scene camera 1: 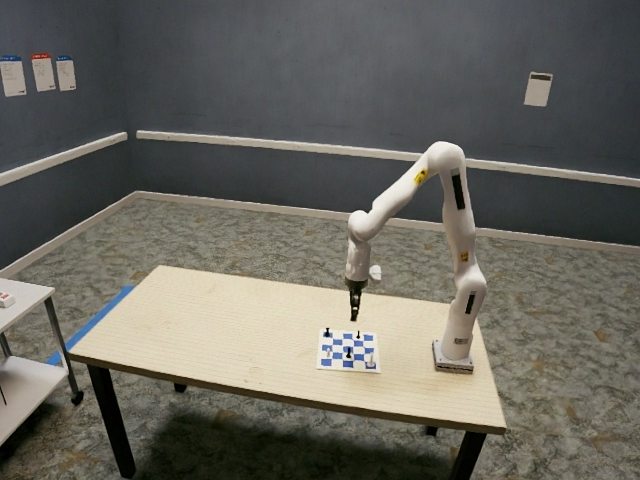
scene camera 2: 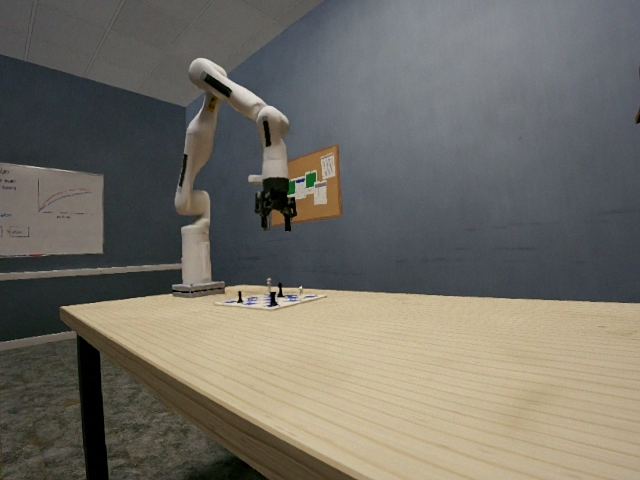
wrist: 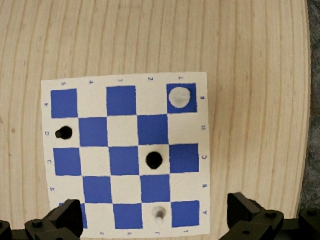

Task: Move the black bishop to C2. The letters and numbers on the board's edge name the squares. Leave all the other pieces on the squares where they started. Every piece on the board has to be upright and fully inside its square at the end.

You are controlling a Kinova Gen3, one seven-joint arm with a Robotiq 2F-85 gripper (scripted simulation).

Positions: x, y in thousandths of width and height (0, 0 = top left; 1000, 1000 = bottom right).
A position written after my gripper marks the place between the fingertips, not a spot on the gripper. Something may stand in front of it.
I see my gripper (scene camera 2: 434, 482) and a board (scene camera 1: 529, 714).
The board also shows in scene camera 2 (scene camera 2: 405, 630) and in the wrist view (wrist: 364, 502). My gripper shows as well in the wrist view (wrist: 483, 890).
